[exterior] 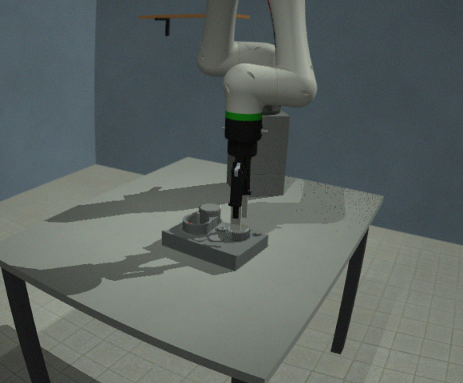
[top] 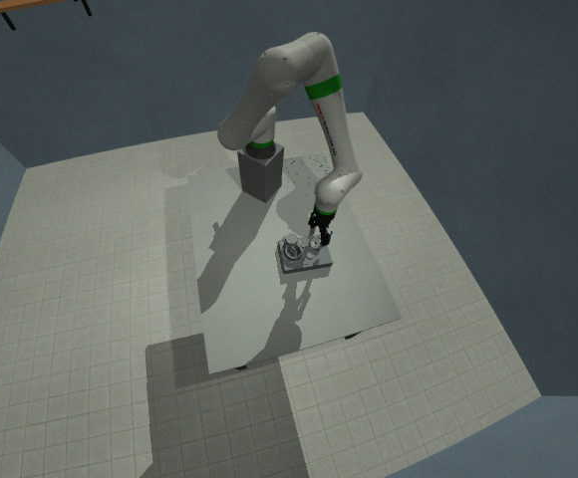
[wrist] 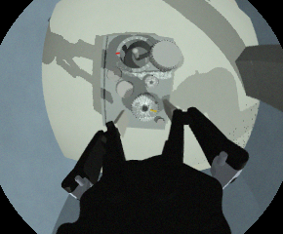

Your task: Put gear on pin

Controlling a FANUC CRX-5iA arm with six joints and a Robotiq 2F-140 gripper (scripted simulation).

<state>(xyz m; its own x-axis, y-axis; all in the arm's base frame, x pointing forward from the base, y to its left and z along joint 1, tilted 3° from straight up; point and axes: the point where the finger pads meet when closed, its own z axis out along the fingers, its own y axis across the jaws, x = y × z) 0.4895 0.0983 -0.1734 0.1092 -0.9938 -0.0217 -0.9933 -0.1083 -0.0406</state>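
Now: the gear 50 mm below my hand.
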